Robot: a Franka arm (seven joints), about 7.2 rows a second.
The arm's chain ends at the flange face. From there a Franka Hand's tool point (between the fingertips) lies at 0.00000 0.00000 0.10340 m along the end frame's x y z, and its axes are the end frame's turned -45 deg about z.
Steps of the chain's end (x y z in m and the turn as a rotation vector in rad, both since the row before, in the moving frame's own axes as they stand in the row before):
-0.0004 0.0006 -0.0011 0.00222 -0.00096 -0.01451
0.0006 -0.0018 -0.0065 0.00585 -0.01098 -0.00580
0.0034 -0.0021 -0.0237 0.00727 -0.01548 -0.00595
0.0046 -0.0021 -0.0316 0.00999 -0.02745 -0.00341
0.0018 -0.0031 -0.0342 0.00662 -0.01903 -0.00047
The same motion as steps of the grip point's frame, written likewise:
-0.0006 -0.0001 -0.0011 0.00225 0.00089 -0.01451
0.0013 -0.0021 -0.0065 0.01190 -0.00363 -0.00580
0.0033 -0.0007 -0.0237 0.01609 -0.00581 -0.00595
0.0035 -0.0010 -0.0316 0.02647 -0.01235 -0.00341
0.0026 -0.0028 -0.0342 0.01814 -0.00878 -0.00047

